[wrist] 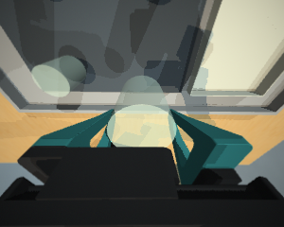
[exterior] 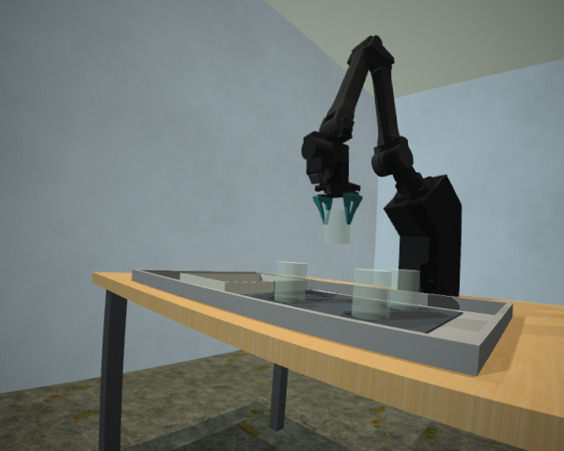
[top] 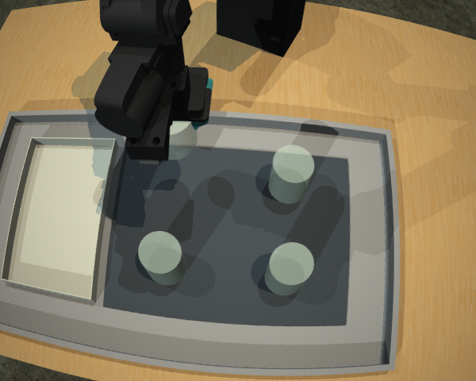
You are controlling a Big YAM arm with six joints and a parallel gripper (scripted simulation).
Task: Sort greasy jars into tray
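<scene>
Right now the cream tray is 240 mm to the right of my hand, 190 mm below it and 70 mm ahead of it. The rest, counted from my hand: dark mat: 190 mm below, 90 mm ahead, 80 mm to the left; grey steel table top: 200 mm below, 100 mm ahead, 30 mm to the right.
</scene>
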